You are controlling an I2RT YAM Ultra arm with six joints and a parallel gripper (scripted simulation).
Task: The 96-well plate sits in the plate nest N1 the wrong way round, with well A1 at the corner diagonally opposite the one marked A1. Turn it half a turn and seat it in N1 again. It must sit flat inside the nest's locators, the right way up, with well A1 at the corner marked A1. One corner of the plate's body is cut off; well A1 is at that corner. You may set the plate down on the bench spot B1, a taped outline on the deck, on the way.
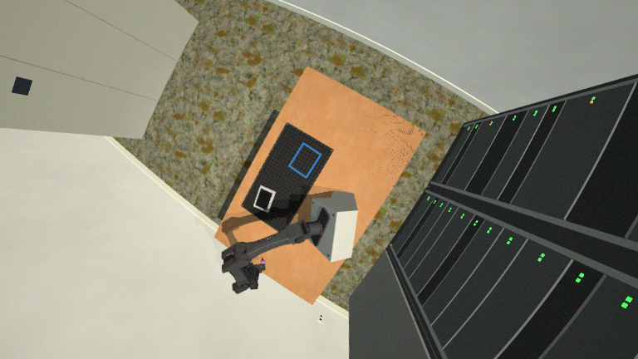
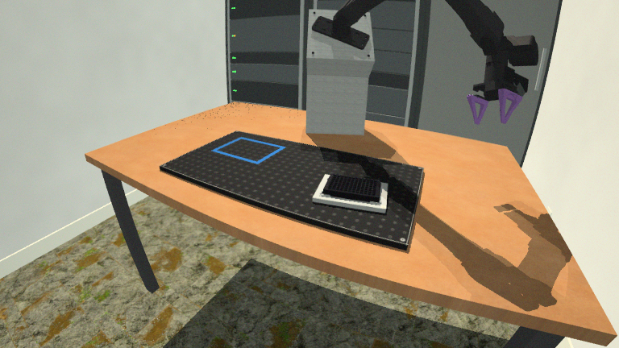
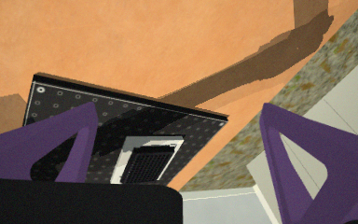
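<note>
My gripper is now 24 cm short of the black 96-well plate, 25 cm to the left of it and 17 cm above it. Round my hand: plate nest N1: 24 cm ahead, 25 cm to the right, 18 cm below; then A1 mark: 26 cm ahead, 16 cm to the right, 18 cm below.
</note>
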